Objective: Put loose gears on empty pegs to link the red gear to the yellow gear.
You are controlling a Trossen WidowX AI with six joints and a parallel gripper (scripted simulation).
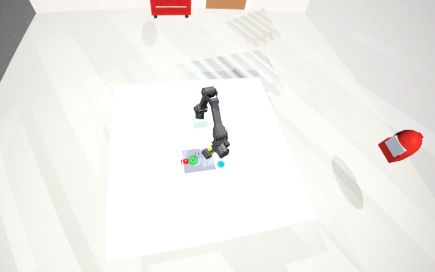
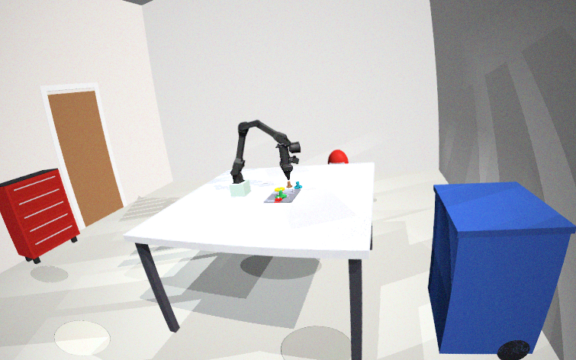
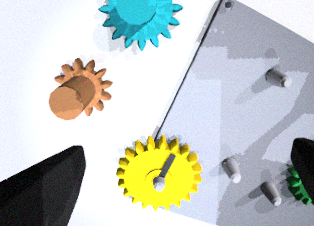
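Right now my gripper tip is 6 cm to the right of the brown gear, 6 cm above it and 3 cm past it. From my gripper tip the other things lie so: yellow gear: 6 cm below, 6 cm behind, 2 cm to the right; green gear: 14 cm to the right, 6 cm below, 2 cm ahead; cyan gear: 6 cm below, 5 cm to the left, 4 cm ahead.
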